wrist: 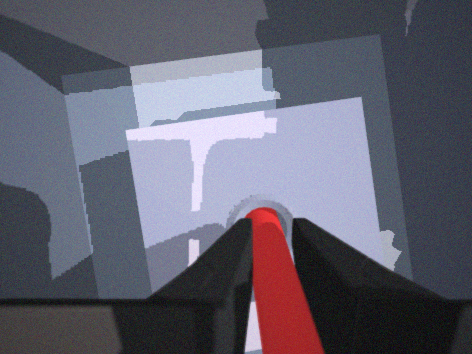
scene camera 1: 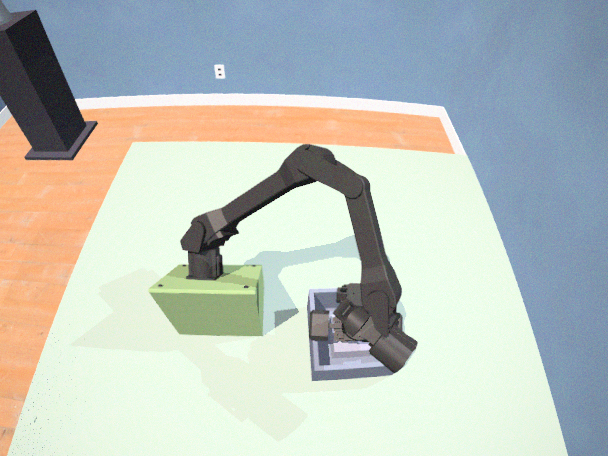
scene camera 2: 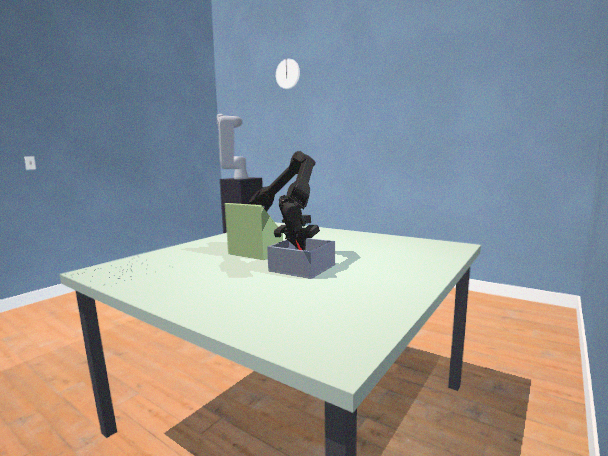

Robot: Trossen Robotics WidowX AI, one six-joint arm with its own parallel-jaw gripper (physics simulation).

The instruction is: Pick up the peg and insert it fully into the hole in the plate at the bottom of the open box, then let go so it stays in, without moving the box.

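Frame: origin at the arm's base, x right, y up, z back, level; millimetres.
Seen in the pictures: gripper, fingertip midpoint: [wrist: 271,230]; arm's base, link origin: [scene camera 1: 205,275] [scene camera 2: 252,217].
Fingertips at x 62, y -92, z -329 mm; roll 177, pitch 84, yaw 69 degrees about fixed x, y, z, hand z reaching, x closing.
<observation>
Offsets run from my fingertips to a thing's top centre. "spot": to the spot under its first point. Level surfaces: height alone.
A red peg {spot: dx +10, dy +23, dz +2 mm} [wrist: 280,285] [scene camera 2: 299,245] is held between the fingers of my gripper [wrist: 271,230], tilted. The gripper is shut on it, low over the open box. In the wrist view the peg's far end overlaps the ringed hole {spot: dx -9, dy -10, dz +3 mm} [wrist: 257,201] in the pale plate {dx +3, dy -9, dz +1 mm} [wrist: 320,150]. I cannot tell whether its tip is inside the hole. The grey-blue box {dx +3, dy +28, dz +1 mm} [scene camera 1: 345,374] [scene camera 2: 287,261] stands on the table with the plate at its bottom. In scene camera 1 the wrist and gripper cover part of the box, and the peg does not show.
The arm stands on a green block [scene camera 1: 215,312] [scene camera 2: 244,230] left of the box. The box walls surround the fingers closely. The pale green table {dy -71 mm} [scene camera 1: 440,410] [scene camera 2: 250,310] carries both. A black pedestal [scene camera 1: 45,85] [scene camera 2: 240,192] stands on the floor beyond the table.
</observation>
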